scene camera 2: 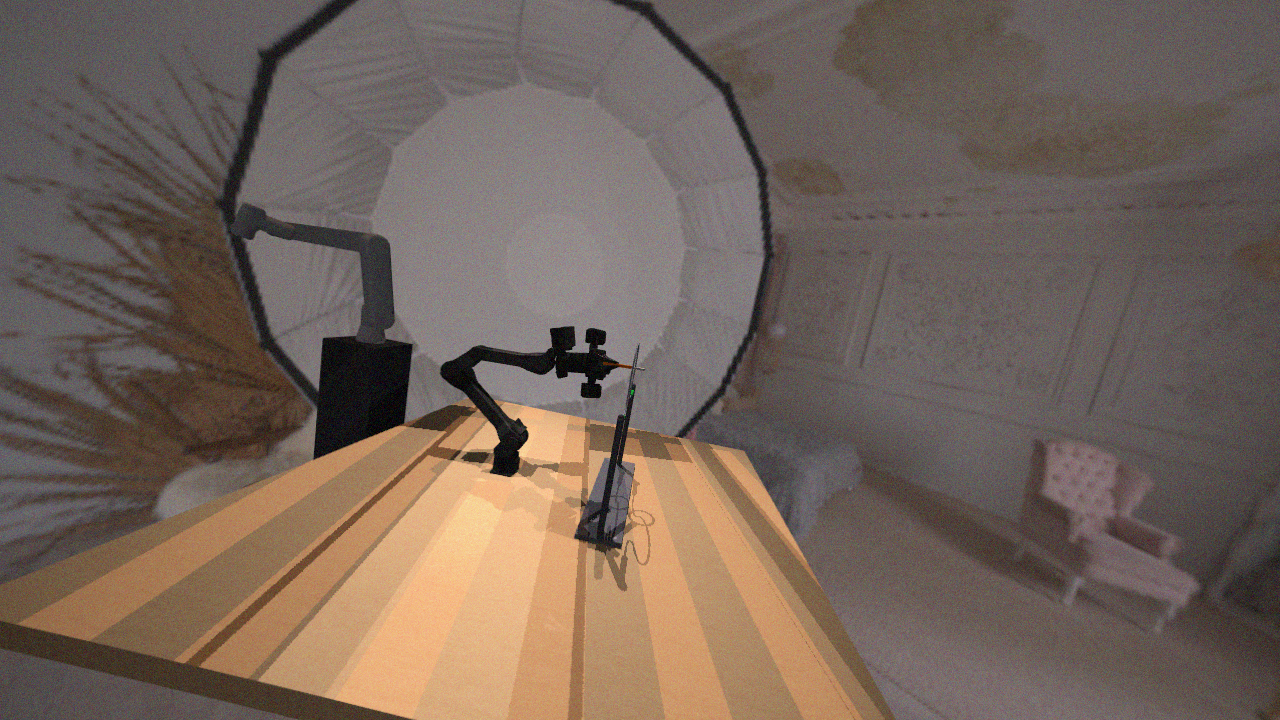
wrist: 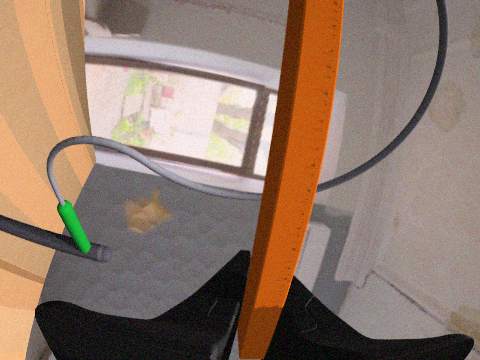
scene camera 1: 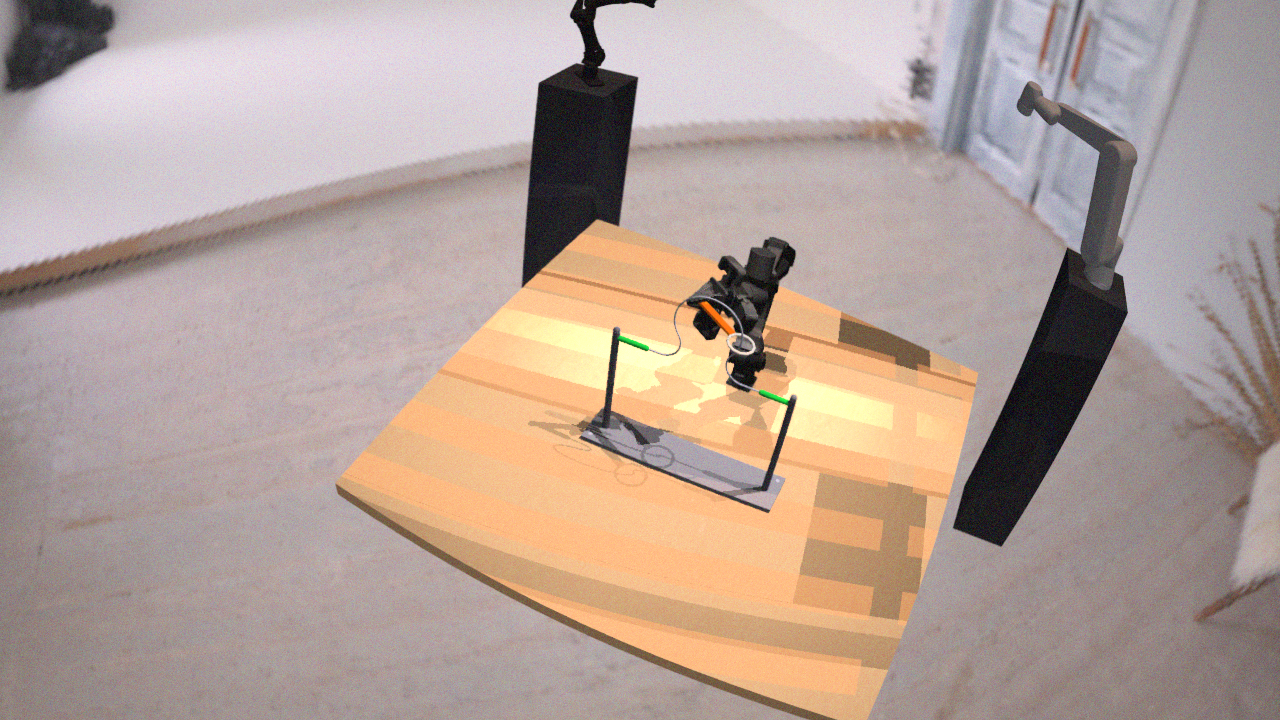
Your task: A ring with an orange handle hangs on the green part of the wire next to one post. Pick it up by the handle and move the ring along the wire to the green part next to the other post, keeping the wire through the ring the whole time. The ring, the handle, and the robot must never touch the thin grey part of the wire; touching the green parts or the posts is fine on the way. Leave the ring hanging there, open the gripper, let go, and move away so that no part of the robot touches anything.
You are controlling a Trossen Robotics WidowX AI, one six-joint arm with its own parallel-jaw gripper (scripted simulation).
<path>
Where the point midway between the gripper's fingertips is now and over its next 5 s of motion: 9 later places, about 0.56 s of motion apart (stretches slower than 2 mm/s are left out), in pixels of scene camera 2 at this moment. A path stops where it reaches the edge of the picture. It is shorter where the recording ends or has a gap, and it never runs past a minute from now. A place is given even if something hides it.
My gripper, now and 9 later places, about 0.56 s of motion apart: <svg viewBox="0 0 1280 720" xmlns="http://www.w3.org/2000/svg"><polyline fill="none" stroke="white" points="617,364 618,359 617,362 614,377 610,403 607,424 606,438 607,440 609,437 610,435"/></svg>
</path>
